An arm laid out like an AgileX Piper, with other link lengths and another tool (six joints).
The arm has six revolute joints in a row. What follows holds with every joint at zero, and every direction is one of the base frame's.
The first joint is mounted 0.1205 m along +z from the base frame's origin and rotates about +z.
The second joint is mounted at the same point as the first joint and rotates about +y.
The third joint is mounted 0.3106 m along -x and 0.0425 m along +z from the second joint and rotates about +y.
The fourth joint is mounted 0.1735 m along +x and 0.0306 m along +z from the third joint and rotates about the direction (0.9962, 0, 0.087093).
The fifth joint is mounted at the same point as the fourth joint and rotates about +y.
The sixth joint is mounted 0.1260 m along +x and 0.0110 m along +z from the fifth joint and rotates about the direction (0.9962, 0, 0.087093).
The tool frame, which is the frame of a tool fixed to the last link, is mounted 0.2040 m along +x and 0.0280 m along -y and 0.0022 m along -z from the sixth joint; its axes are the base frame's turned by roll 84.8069, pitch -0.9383 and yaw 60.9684 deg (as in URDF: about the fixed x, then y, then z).
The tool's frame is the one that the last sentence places.
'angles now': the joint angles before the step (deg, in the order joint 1, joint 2, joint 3, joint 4, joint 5, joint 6). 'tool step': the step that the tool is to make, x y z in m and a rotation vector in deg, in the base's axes. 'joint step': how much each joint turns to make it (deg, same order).
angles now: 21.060 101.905 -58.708 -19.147 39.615 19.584
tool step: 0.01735 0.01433 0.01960 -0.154 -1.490 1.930
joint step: 1.918 0.189 -6.736 0.860 5.074 -1.944
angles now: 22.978 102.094 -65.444 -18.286 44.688 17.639
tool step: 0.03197 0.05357 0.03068 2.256 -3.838 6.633
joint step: 5.029 1.146 -10.880 2.504 4.599 -4.225
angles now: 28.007 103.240 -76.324 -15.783 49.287 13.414
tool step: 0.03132 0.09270 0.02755 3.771 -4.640 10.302
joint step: 7.642 4.453 -13.604 2.800 2.438 -4.515
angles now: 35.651 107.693 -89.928 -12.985 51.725 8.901
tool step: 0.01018 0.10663 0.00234 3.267 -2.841 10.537
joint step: 8.197 8.034 -12.888 2.232 0.073 -3.181
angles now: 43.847 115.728 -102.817 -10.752 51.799 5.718
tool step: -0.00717 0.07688 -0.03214 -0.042 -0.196 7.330
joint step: 6.135 9.605 -9.578 0.549 -0.339 -1.425
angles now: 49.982 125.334 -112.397 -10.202 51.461 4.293
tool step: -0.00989 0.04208 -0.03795 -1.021 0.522 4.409
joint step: 3.351 7.293 -5.246 0.291 -1.085 -1.074
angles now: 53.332 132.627 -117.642 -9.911 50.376 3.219
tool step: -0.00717 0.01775 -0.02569 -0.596 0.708 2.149
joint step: 1.315 3.810 -1.631 0.597 -1.407 -0.833
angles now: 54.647 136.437 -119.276 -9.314 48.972 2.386
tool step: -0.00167 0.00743 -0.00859 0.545 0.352 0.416
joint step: 0.207 1.206 -0.192 0.662 -1.293 -0.182
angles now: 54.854 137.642 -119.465 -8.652 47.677 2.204
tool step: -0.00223 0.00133 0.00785 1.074 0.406 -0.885
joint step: 0.000 -0.923 -0.112 0.587 0.482 0.797
